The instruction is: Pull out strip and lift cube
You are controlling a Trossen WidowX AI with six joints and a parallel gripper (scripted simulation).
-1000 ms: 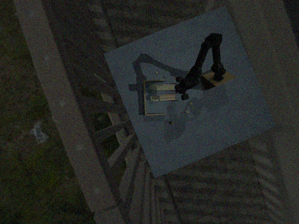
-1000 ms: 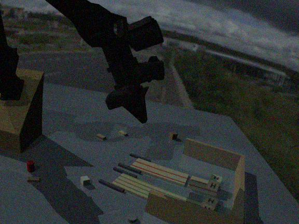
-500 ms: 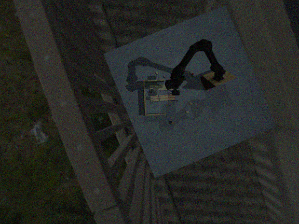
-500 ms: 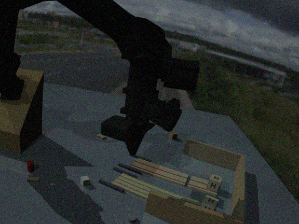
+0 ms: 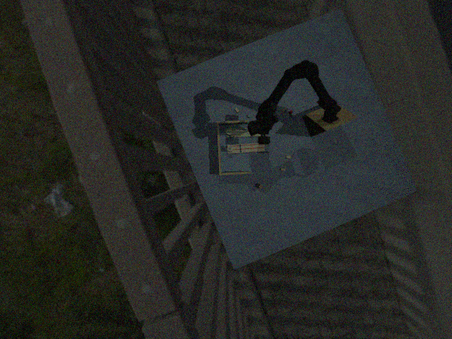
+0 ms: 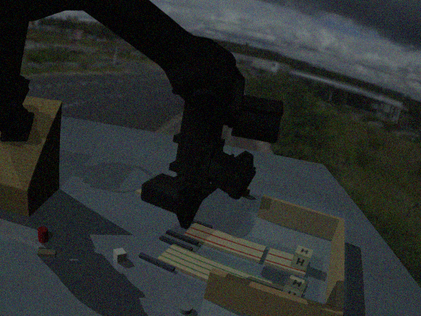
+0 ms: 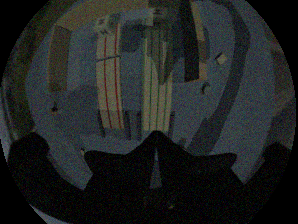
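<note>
Now: gripper tip 10 cm past the white cube, 6 cm above it and 2 cm to the left of it. Round my gripper tip: red cylinder: 23 cm behind, 5 cm below, 1 cm to the right.
</note>
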